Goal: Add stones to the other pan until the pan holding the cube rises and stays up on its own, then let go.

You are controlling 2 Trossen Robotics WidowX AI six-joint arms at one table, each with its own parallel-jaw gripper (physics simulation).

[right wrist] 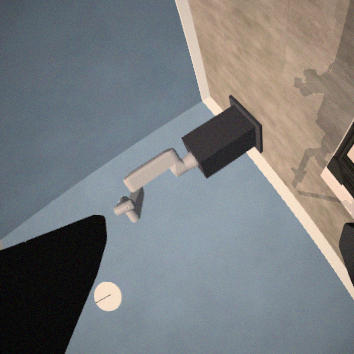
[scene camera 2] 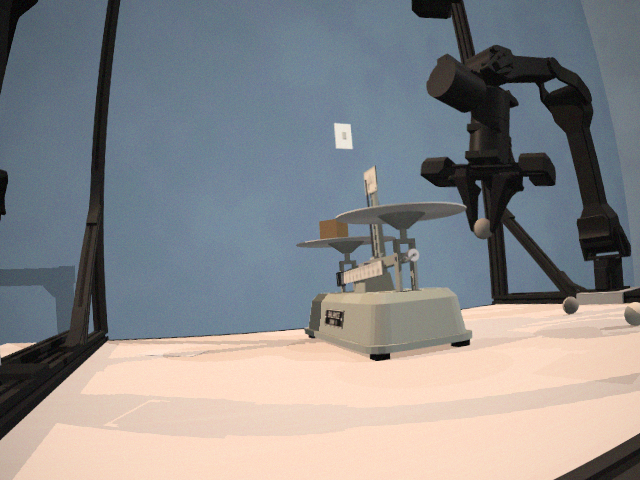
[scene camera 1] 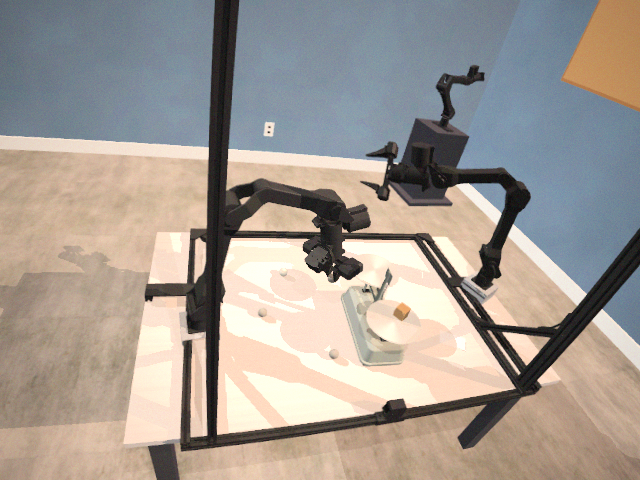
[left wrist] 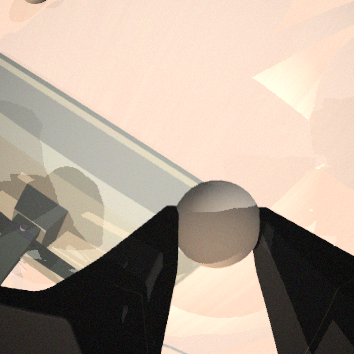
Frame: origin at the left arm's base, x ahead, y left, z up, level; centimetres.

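Seen in the pictures: left gripper, fingertip midpoint: (scene camera 2: 482,232) (scene camera 1: 332,279) (left wrist: 215,218); right gripper, fingertip midpoint: (right wrist: 230,233) (scene camera 1: 362,168); left arm's base, origin of the base link: (scene camera 2: 609,290) (scene camera 1: 199,323); right arm's base, origin of the base link: (scene camera 1: 481,282).
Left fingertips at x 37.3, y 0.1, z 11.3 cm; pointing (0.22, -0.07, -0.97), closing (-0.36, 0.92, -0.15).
Pixels of each thing's top centre, then the offset from my left fingertips to it. Level surfaces: height alone.
- grey-green balance scale, middle of its top: (scene camera 2: 364,169) (scene camera 1: 392,271) dx +11.7, dy -9.6, dz +9.9 cm
- brown cube, middle of its top: (scene camera 2: 333,220) (scene camera 1: 403,308) dx +12.7, dy -17.6, dz +4.0 cm
- pale round stone, middle of its top: (left wrist: 212,256) (scene camera 2: 482,218) dx -0.2, dy +0.0, dz +1.8 cm
- table, its level: dz -13.4 cm
A grey-green balance scale (scene camera 1: 371,353) (scene camera 2: 390,316) (left wrist: 88,147) stands on the table. A brown cube (scene camera 1: 402,311) (scene camera 2: 333,229) sits on its lower pan (scene camera 1: 385,329) (scene camera 2: 313,243). The other pan (scene camera 2: 401,210) is empty and stands higher. My left gripper (scene camera 1: 334,276) (scene camera 2: 482,228) (left wrist: 215,218) is shut on a pale round stone (scene camera 2: 482,228) (left wrist: 218,221). It holds the stone beside the empty pan's rim, slightly below rim height, over the edge of the scale's base. My right gripper (scene camera 1: 374,169) (right wrist: 230,233) is open and empty, raised high beyond the table's far edge.
Three loose stones (scene camera 1: 284,272) (scene camera 1: 262,311) (scene camera 1: 333,353) lie on the table (scene camera 1: 294,395) (scene camera 2: 270,405) left of the scale. A black frame (scene camera 1: 218,143) runs round the table, with a tall post at the left. A dark pedestal (scene camera 1: 434,143) stands on the floor behind.
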